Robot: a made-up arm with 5 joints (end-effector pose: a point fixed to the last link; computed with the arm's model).
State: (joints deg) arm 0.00 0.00 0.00 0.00 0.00
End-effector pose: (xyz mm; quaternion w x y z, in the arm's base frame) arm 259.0 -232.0 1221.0 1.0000 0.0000 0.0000 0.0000
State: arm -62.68 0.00 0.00 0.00 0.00
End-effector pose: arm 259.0 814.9 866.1 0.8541 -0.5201 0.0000 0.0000
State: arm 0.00 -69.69 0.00 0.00 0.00
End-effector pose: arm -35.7 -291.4 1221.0 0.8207 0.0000 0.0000 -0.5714
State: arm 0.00 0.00 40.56 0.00 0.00
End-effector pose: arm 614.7 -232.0 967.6 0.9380 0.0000 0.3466 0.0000
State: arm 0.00 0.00 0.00 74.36 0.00
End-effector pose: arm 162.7 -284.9 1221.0 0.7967 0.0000 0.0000 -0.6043
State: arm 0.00 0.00 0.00 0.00 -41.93
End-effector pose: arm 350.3 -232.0 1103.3 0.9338 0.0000 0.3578 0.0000
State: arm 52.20 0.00 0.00 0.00 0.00
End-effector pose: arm 259.0 -961.6 636.3 0.8980 0.4399 0.0000 0.0000
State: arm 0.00 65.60 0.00 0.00 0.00
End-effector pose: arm 313.2 47.8 1221.0 0.8406 0.0000 0.0000 0.5417
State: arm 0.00 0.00 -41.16 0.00 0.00
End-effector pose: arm -181.9 -232.0 1179.3 0.9362 0.0000 -0.3515 0.0000
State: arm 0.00 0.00 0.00 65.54 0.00
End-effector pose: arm 176.7 -285.9 1221.0 0.8409 0.0000 0.0000 -0.5413
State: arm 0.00 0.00 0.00 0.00 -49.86
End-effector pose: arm 356.7 -232.0 1075.2 0.9068 0.0000 0.4215 0.0000
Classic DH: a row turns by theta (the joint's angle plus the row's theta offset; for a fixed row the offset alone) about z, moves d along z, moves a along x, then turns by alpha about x. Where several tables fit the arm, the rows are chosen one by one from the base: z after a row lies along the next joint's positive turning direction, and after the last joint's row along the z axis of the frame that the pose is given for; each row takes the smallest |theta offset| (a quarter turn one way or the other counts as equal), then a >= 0, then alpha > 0; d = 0 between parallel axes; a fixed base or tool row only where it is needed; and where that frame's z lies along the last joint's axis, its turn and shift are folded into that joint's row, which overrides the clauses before.
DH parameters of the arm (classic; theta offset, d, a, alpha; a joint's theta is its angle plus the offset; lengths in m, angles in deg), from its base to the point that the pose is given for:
base (fixed): 90 0.184 0 90
joint 1: 0 0.069 -0.05 -90
joint 2: -90 0.429 0.025 -90
joint 3: 0 -0.145 0.082 -90
joint 4: 0 -0.43 -0.025 -90
joint 5: 0 0.037 0.108 -90
tool (fixed): 0 0.178 0 0

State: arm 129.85 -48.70 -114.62 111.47 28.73
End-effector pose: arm -399.6 -359.0 283.7 0.3024 -0.0442 -0.2606 0.9158
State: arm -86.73 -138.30 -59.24 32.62 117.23
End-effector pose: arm 353.0 555.9 -55.6 0.8081 0.5366 0.2347 -0.0635
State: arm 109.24 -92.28 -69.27 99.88 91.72
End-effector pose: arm 151.1 -783.5 325.3 0.1866 -0.7061 0.2941 -0.6166
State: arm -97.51 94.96 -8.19 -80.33 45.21
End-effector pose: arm 290.1 1059.3 35.2 0.3013 0.2501 0.6357 0.6653
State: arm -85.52 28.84 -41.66 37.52 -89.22
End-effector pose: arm 150.6 765.6 556.4 0.7684 -0.4542 0.3836 -0.2371
